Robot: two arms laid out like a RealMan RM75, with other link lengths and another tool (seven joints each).
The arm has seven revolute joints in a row. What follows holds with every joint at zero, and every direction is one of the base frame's. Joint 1 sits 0.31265 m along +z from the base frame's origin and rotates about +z. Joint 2 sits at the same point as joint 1 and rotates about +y. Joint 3 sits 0.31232 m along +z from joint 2 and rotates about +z. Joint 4 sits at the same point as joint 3 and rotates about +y. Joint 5 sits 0.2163 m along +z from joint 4 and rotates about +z. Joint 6 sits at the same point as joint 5 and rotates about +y. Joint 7 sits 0.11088 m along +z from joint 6 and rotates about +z. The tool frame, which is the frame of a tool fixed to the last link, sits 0.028 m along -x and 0.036 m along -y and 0.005 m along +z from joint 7; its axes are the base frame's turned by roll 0, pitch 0.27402 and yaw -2.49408 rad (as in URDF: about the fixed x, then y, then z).
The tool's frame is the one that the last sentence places.
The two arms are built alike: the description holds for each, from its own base.
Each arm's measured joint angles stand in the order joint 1, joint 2, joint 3, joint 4, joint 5, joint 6, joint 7.
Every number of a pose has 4 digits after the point. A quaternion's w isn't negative.
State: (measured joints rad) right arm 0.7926 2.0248 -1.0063 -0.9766 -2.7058 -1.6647 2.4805; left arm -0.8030 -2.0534 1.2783 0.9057 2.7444 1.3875 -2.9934
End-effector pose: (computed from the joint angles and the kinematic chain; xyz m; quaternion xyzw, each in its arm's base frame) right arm 0.2558 0.4627 0.1117 0.6709 0.6905 0.2676 0.0392; left arm -0.2741 0.4157 0.0767 0.3015 -0.8661 -0.1292 0.3773
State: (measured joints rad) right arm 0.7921 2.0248 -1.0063 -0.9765 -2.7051 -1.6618 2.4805; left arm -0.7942 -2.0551 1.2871 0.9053 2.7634 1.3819 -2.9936
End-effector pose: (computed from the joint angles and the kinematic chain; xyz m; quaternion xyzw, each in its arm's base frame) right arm 0.2559 0.4629 0.1118 0.6708 0.6904 0.2684 0.0380; left arm -0.2784 0.4137 0.0770 0.3000 -0.8617 -0.1323 0.3872
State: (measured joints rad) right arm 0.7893 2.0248 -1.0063 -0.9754 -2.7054 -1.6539 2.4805; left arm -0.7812 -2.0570 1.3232 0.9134 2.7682 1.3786 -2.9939
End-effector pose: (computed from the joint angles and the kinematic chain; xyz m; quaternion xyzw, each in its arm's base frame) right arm 0.2573 0.4630 0.1120 0.6709 0.6894 0.2708 0.0361; left arm -0.2806 0.4105 0.0744 0.2895 -0.8599 -0.1313 0.3993
